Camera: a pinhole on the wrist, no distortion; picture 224 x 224 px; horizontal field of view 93.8 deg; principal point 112.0 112.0 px. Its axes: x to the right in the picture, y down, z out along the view. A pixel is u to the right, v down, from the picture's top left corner.
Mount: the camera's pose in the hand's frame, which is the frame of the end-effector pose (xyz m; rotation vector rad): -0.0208 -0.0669 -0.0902 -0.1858 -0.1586 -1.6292
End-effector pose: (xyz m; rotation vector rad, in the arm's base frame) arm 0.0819 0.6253 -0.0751 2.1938 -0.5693 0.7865
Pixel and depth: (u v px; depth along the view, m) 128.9 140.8 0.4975
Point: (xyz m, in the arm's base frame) 0.3461 0.3264 -0.2408
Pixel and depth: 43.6 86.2 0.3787
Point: -0.0566 0.3010 -0.1344
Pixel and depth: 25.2 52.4 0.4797
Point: -0.2596 0.1608 -0.1987
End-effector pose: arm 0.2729 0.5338 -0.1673 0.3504 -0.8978 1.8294
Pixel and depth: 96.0 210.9 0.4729
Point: -0.0415 0.5617 0.3054
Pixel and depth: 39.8 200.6 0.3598
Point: -0.0985 0.5467 0.0598
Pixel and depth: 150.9 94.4 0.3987
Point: 0.3648 0.2618 0.0559
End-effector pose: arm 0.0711 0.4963 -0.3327 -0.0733 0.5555 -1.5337
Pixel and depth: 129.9 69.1 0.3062
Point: 0.1244 0.5637 -0.0805
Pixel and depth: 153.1 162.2 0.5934
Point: 0.0912 0.0767 0.1305
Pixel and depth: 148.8 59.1 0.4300
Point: 0.1266 0.6080 0.0970
